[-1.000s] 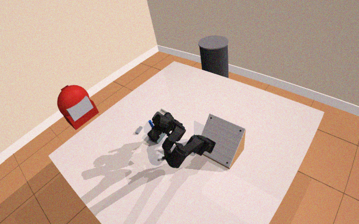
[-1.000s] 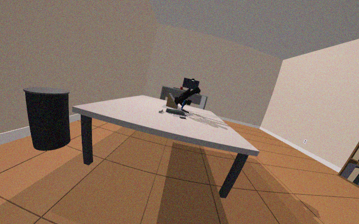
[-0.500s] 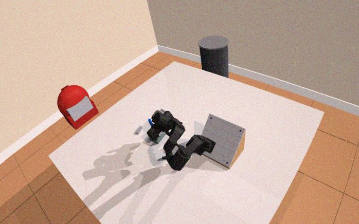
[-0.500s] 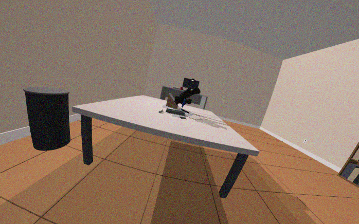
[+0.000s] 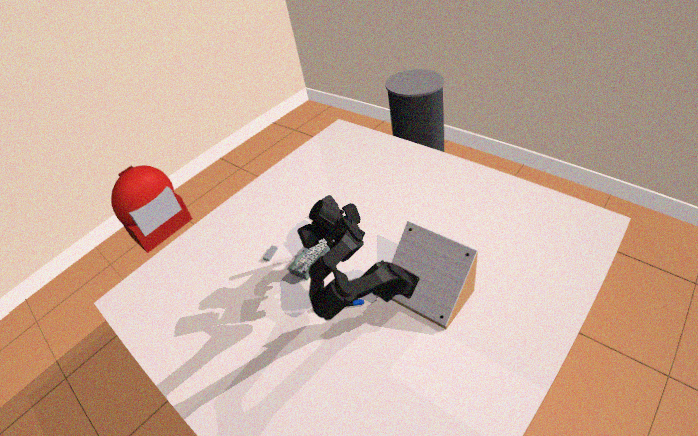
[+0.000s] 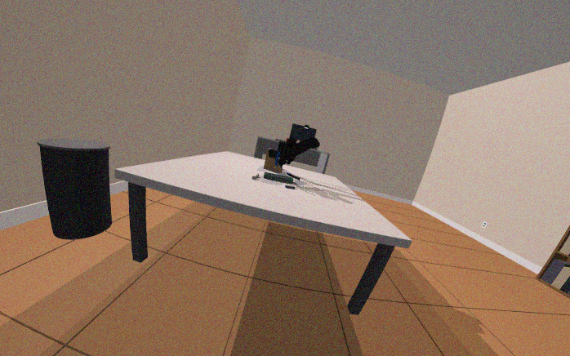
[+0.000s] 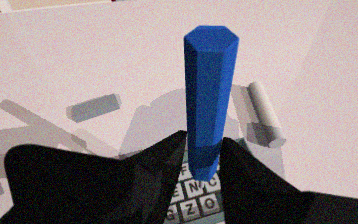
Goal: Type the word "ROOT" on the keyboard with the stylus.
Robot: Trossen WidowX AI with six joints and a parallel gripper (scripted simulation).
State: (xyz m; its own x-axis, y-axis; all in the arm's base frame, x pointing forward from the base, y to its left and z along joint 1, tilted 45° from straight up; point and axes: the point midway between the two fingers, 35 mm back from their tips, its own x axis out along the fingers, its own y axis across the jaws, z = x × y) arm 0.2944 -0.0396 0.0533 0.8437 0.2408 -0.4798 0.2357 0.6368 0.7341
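The white piece is 110 mm ahead of my gripper tip, 100 mm to the right of it and 110 mm below it. From my gripper tip the other things lie so: grey object (140 mm ahead, 120 mm to the left, 120 mm below); blue stylus (20 mm below).
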